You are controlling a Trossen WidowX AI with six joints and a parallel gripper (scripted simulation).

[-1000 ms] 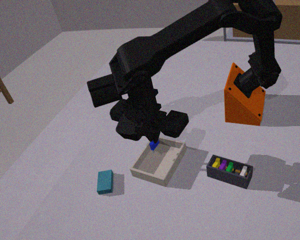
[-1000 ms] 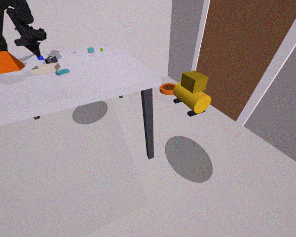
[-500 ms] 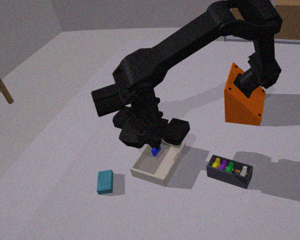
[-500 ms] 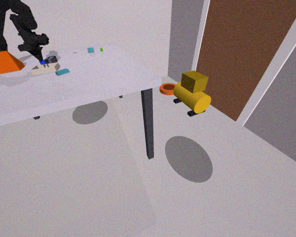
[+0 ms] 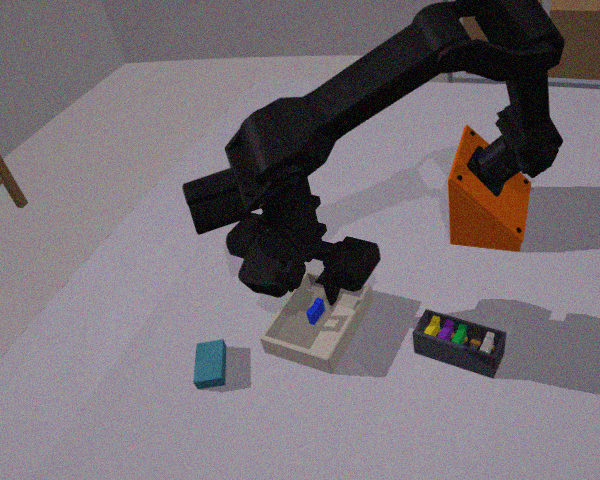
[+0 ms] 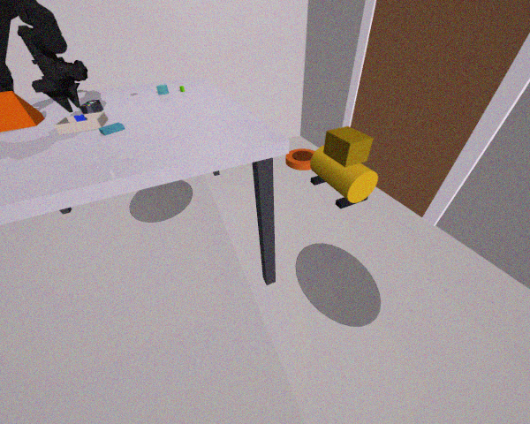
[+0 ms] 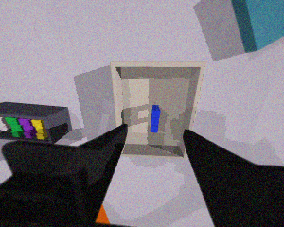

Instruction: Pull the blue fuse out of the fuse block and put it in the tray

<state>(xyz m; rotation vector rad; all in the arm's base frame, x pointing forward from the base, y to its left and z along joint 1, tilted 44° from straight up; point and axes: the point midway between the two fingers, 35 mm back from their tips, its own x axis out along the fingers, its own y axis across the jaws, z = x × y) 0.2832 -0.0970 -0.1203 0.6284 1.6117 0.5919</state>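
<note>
The blue fuse is 3 cm below my gripper tip. From my gripper tip the other things lie so: beige tray (6 cm below).
</note>
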